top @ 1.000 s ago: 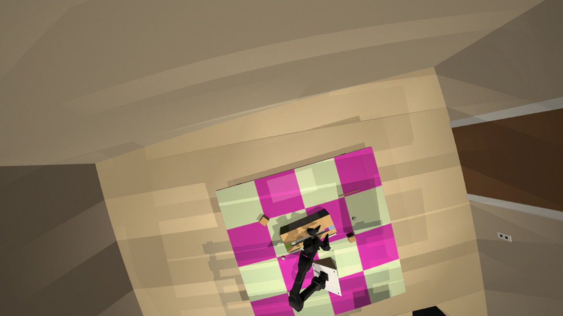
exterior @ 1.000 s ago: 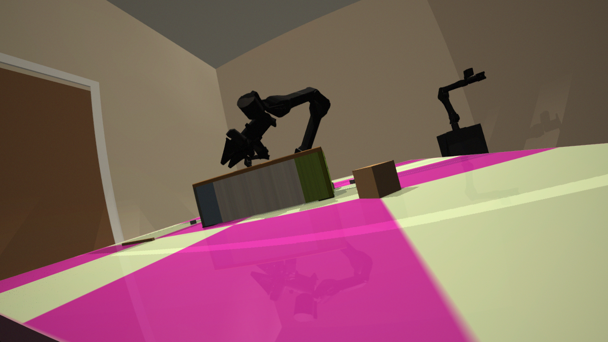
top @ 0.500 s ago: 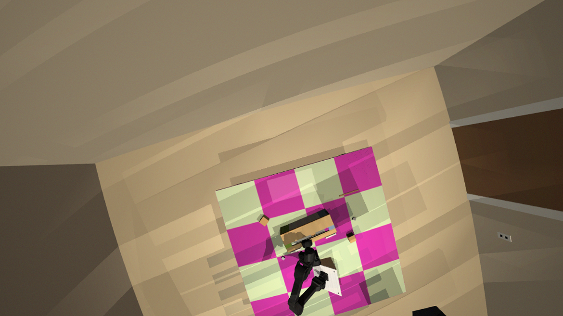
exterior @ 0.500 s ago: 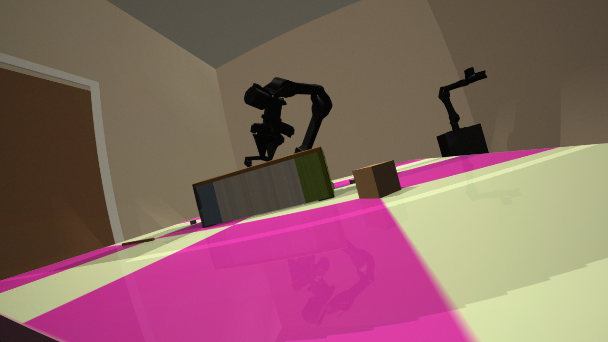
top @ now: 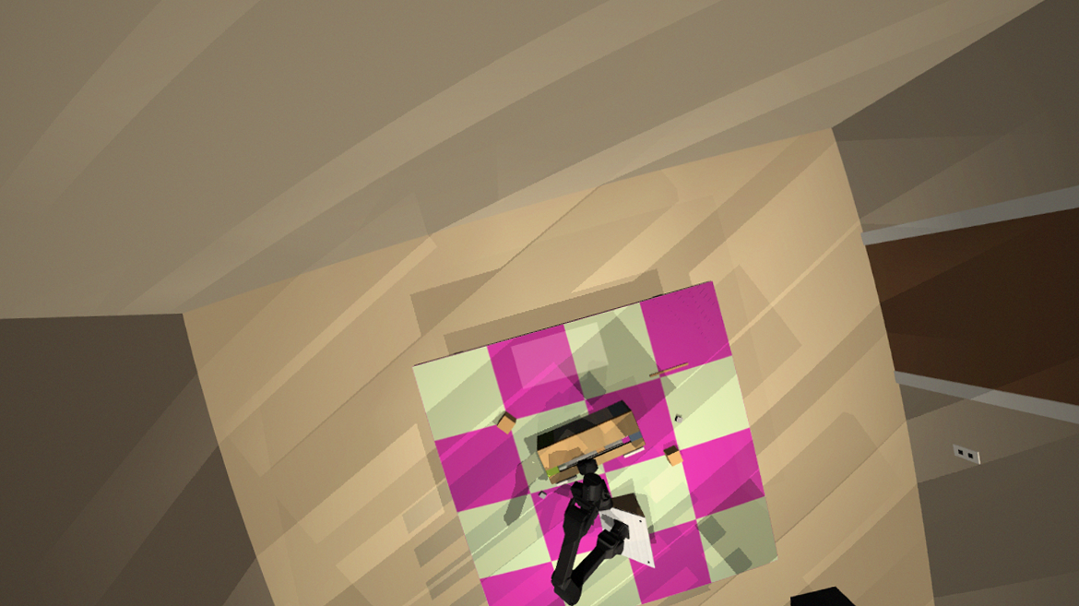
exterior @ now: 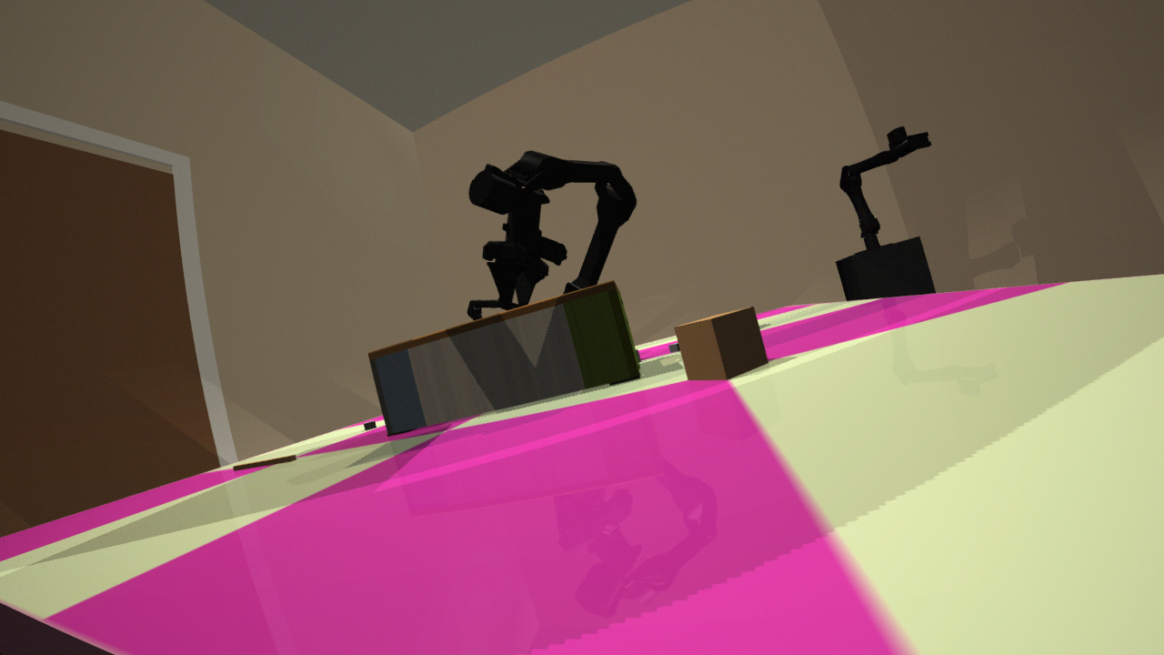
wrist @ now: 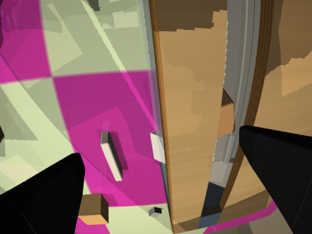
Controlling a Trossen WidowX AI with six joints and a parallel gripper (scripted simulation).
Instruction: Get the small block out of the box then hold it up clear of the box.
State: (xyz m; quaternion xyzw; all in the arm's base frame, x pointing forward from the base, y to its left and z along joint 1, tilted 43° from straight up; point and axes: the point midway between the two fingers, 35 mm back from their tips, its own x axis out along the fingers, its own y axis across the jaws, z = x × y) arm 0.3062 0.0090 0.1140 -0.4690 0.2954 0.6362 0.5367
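The box lies 9 cm below my gripper tip and 4 cm ahead of it. Round my gripper tip: thin stick: 36 cm to the right, 29 cm ahead, 15 cm below; then small tan block: 6 cm below, 6 cm ahead, 2 cm to the right.
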